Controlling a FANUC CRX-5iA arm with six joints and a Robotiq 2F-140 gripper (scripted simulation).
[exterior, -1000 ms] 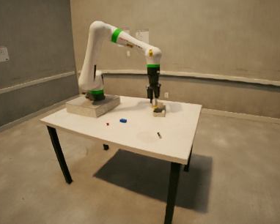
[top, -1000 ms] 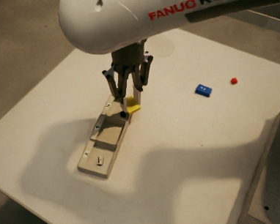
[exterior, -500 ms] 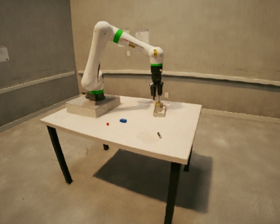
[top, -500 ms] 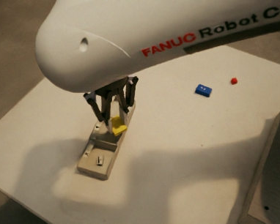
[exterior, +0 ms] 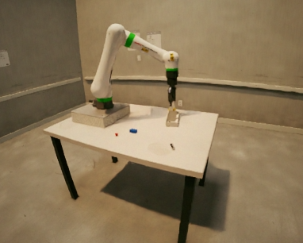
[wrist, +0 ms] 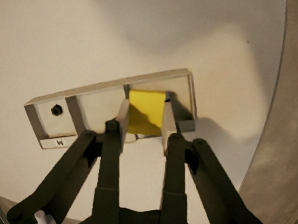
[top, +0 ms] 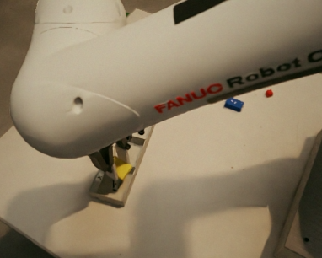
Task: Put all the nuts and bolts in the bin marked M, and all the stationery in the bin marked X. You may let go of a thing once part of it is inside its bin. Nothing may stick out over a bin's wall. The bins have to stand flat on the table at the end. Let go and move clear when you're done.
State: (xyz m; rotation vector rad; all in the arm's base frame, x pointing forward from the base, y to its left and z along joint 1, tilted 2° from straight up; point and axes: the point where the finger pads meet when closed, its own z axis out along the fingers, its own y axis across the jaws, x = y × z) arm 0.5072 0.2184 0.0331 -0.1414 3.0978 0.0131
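The grey item lies 20 mm to the left of my hand and 80 mm below it. Round my hand: yellow pad: 30 mm below; pale bin: 30 mm ahead, 60 mm to the right, 70 mm below; black nut: 50 mm ahead, 140 mm to the right, 80 mm below.
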